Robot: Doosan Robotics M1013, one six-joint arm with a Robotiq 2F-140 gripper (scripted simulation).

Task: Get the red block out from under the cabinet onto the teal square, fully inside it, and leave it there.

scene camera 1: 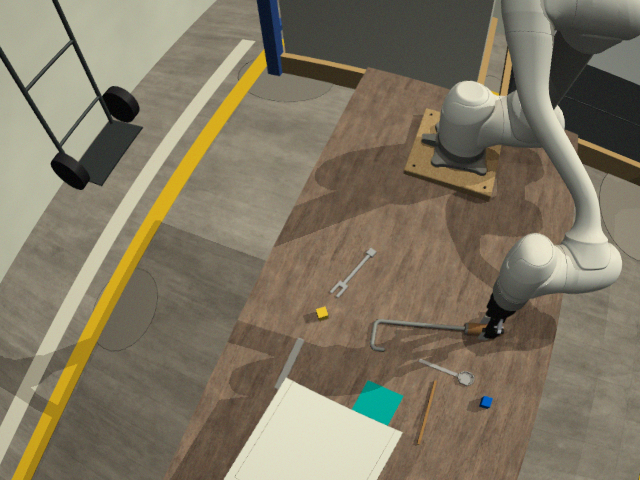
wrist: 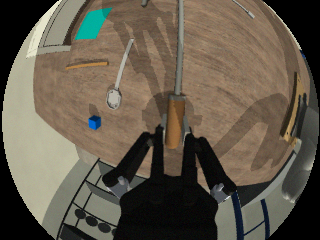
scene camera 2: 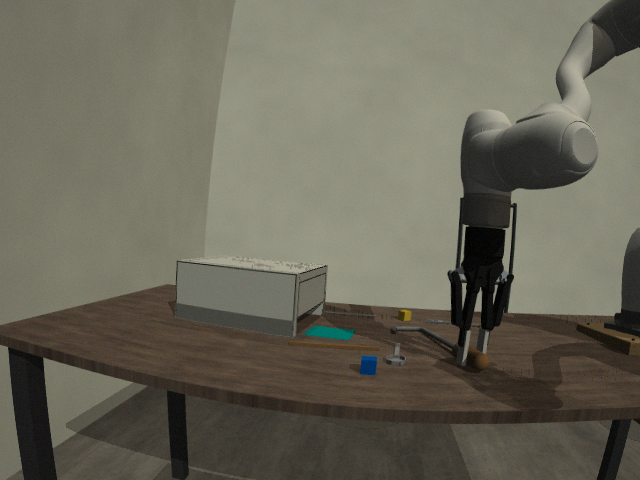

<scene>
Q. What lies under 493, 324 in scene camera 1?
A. My gripper.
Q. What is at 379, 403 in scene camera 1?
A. A teal square.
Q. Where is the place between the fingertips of my gripper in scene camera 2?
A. At 469, 363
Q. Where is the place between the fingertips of my gripper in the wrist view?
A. At 174, 120
</scene>
